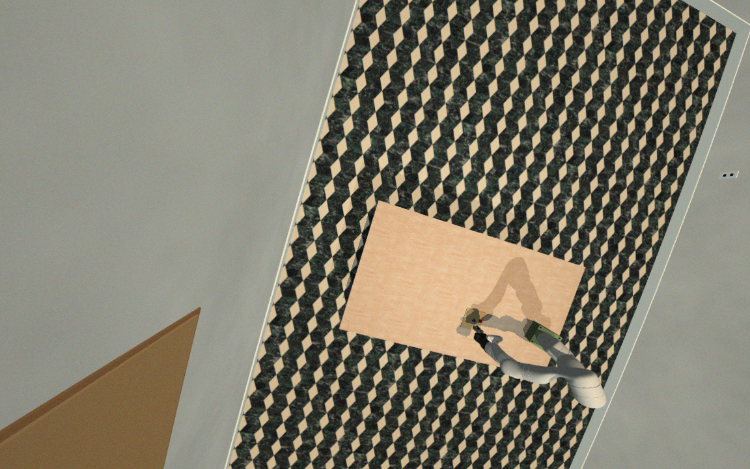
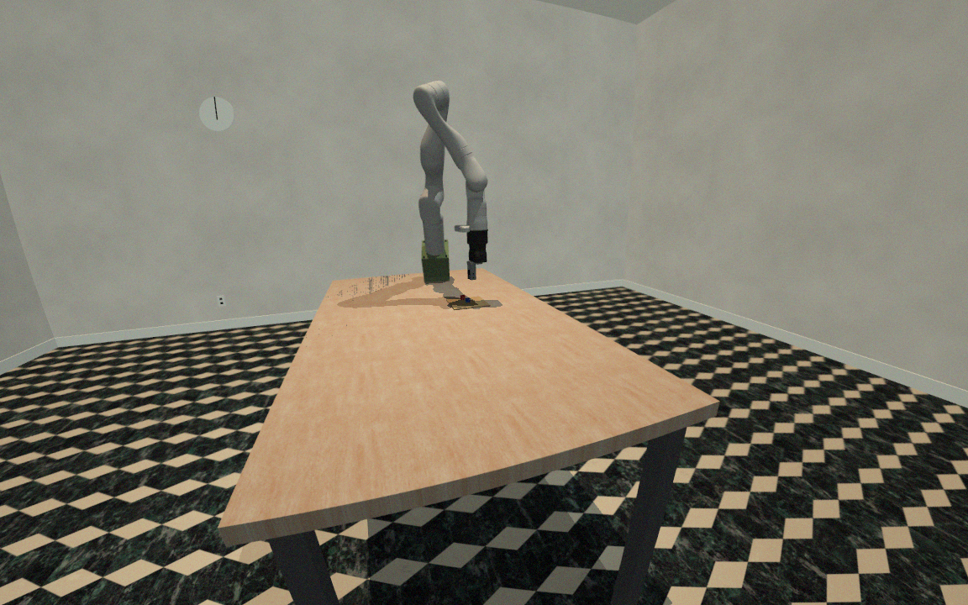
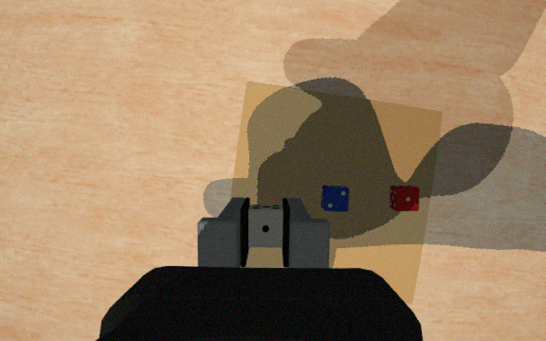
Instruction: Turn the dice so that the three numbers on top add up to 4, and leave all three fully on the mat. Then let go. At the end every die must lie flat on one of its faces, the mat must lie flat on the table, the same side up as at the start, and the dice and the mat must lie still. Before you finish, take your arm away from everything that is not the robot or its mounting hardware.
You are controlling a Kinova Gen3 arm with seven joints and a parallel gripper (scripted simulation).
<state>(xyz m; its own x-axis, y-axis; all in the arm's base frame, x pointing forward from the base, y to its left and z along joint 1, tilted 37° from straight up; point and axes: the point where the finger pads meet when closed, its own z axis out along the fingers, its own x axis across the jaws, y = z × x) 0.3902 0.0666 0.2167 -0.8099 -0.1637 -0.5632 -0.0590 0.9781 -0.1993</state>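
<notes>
Now: the blue die 5 cm behind my hand and 11 cm below it. Round my hand: tan mat 5 cm behind, 1 cm to the right, 12 cm below; red die 9 cm behind, 1 cm to the right, 11 cm below; white die 1 cm below.
</notes>
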